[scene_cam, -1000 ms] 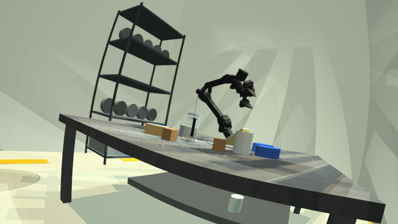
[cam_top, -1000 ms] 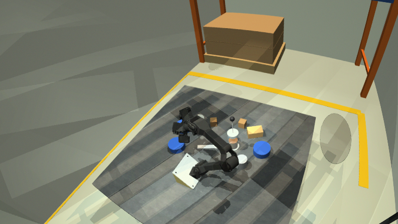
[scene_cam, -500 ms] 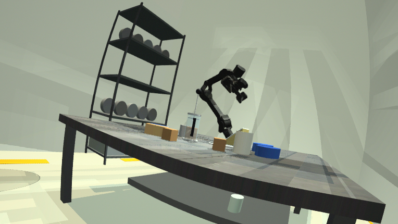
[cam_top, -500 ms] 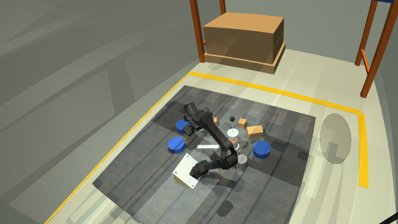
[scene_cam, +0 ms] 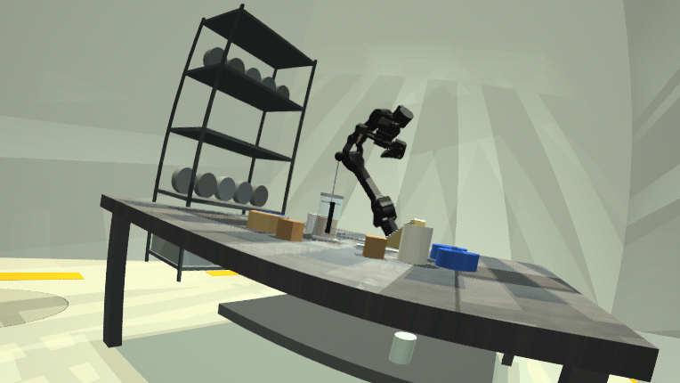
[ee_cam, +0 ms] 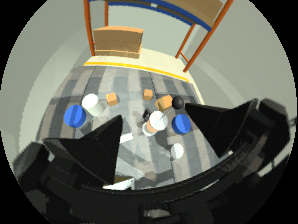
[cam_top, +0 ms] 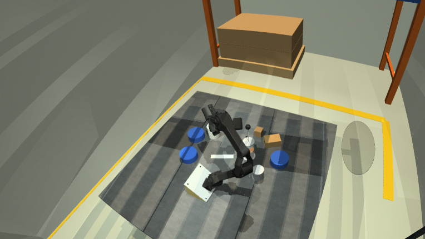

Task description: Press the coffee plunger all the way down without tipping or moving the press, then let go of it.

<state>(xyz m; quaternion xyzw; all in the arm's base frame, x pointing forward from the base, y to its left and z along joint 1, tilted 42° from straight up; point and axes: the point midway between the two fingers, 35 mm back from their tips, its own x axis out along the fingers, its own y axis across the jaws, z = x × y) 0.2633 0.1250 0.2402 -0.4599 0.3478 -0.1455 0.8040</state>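
Now: gripper tip 170 mm above the coffee press, 70 mm to the left of it and 60 mm short of it. Round my gripper tip: tan box: 280 mm below, 200 mm to the right, 190 mm ahead; then white cylinder: 260 mm below, 230 mm to the left, 150 mm ahead.
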